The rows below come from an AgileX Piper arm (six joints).
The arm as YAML. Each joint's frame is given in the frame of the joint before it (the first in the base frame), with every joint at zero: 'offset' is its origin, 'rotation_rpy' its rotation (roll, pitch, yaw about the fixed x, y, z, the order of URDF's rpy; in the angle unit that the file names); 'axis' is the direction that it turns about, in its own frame. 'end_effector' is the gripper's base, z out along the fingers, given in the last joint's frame.
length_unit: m
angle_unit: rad
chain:
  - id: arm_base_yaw
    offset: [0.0, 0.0, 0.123]
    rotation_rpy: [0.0, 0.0, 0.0]
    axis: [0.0, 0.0, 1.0]
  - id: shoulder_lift
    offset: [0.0, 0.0, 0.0]
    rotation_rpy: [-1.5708, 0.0, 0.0]
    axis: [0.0, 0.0, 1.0]
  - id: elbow
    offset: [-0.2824, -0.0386, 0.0]
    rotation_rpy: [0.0, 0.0, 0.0]
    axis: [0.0, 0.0, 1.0]
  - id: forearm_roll
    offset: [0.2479, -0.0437, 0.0]
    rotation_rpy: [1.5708, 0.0, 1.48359]
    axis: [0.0, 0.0, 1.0]
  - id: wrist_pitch
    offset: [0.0, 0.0, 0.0]
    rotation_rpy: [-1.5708, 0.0, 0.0]
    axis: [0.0, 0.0, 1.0]
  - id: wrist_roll
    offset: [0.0, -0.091, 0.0]
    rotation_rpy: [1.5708, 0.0, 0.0]
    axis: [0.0, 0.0, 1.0]
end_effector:
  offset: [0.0, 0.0, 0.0]
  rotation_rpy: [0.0, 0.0, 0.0]
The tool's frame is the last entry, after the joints.
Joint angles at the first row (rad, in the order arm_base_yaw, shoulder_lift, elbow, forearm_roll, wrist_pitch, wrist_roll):
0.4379, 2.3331, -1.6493, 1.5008, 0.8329, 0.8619
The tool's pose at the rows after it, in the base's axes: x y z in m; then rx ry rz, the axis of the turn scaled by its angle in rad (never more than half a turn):
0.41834 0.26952 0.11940 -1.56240 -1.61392 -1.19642
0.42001 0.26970 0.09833 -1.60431 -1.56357 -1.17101
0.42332 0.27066 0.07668 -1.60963 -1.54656 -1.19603
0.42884 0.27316 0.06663 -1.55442 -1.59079 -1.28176
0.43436 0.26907 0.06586 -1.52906 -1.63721 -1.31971
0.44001 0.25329 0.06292 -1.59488 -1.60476 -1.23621
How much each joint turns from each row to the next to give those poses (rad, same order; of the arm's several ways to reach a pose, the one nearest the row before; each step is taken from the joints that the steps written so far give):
0.0000, 0.0449, 0.0000, 0.0416, -0.0095, 0.0002
0.0000, 0.0465, 0.0001, 0.0433, -0.0090, -0.0102
0.0000, 0.0561, -0.0110, 0.0734, -0.0046, -0.0805
0.0000, 0.0421, -0.0293, 0.0682, 0.0077, -0.1321
-0.0122, 0.0101, -0.0178, -0.0052, 0.0010, -0.0476
-0.0351, 0.0000, -0.0047, -0.0902, 0.0062, 0.1198

